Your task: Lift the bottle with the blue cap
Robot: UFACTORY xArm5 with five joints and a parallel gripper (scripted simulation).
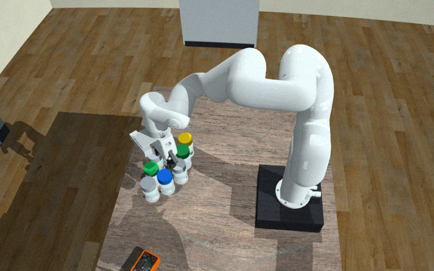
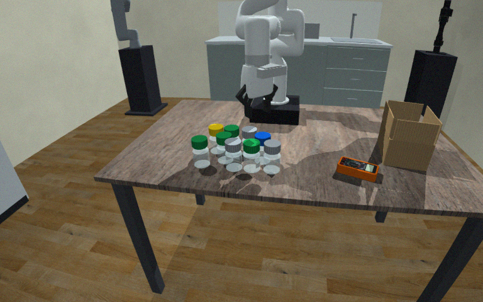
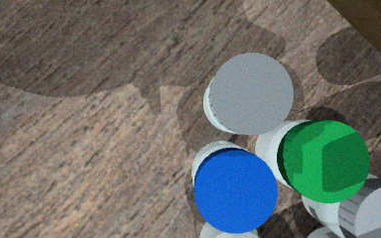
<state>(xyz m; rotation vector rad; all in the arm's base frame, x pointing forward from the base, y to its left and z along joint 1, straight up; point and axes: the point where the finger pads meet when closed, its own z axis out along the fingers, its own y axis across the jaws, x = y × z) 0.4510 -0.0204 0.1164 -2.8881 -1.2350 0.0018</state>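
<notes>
Now: hand 1 cm short of the blue-capped bottle, 2 cm to the right of it and 14 cm above it. The rest, counted from my hand: yellow-capped bottle 3 cm behind, 16 cm to the right, 14 cm below; orange multimeter 3 cm ahead, 34 cm to the left, 17 cm below.
</notes>
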